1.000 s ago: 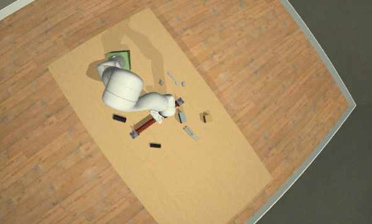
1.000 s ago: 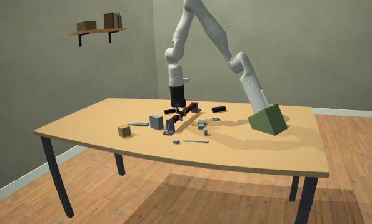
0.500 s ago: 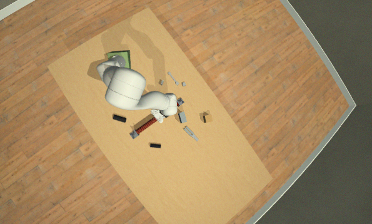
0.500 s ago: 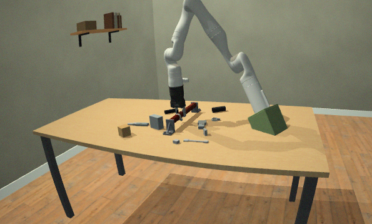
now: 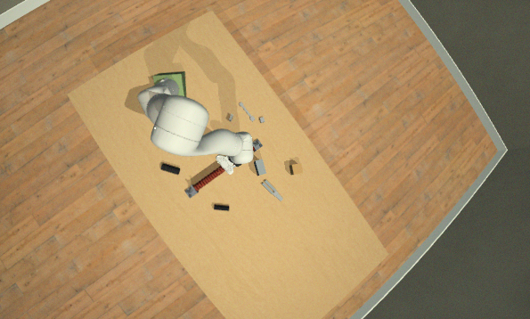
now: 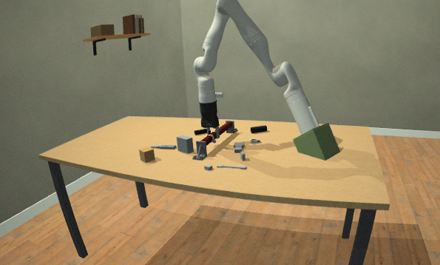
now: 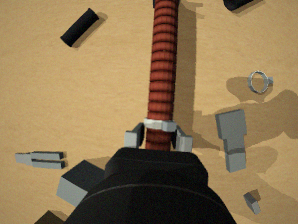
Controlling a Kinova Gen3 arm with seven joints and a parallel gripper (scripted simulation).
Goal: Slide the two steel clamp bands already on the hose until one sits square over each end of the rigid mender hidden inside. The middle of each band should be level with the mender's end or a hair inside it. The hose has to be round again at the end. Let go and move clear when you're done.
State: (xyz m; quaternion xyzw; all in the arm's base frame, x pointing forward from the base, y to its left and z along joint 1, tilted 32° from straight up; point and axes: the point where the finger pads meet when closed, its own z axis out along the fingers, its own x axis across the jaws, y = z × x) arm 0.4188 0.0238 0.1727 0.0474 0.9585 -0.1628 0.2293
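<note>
Now: hand 11 cm short of the grey block, 8 cm to the right of it and 2 cm above it. The rest, counted from my hand: wrench (13 cm behind, 25 cm to the left, 5 cm below); then wooden cube (25 cm ahead, 21 cm to the left, 3 cm below).
</note>
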